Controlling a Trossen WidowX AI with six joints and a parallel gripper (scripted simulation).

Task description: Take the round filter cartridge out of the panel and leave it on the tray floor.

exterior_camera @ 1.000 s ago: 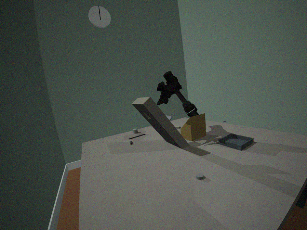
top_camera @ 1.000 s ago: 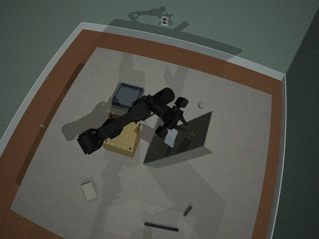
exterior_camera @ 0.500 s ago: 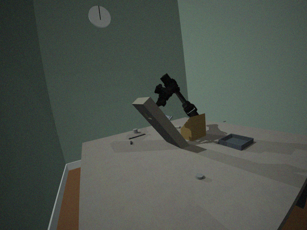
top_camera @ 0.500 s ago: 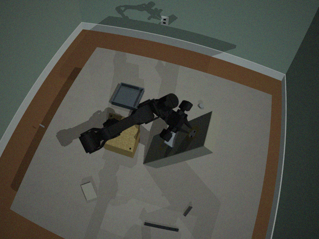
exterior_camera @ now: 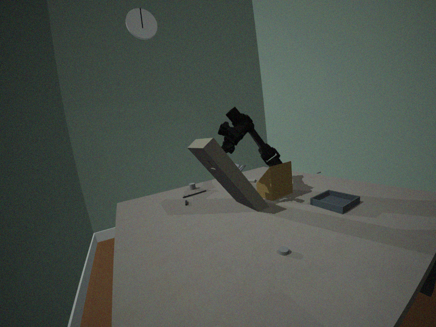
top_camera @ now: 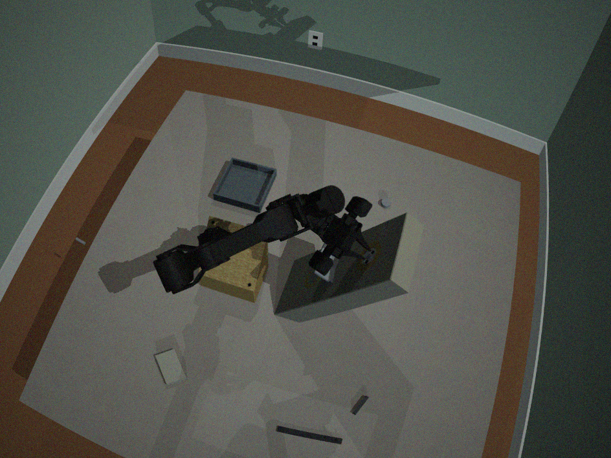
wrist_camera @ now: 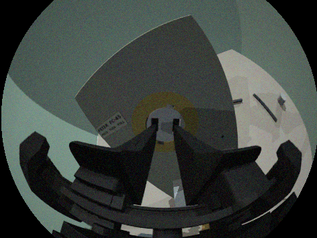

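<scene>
My gripper tip is 2 cm short of the round filter cartridge and 1 cm above it. From my gripper tip the other things lie so: blue-grey tray 45 cm behind, 27 cm below, 23 cm to the left; then white block 39 cm to the right, 35 cm behind, 28 cm below; then short dark bar 28 cm below, 26 cm to the right, 14 cm ahead.
</scene>
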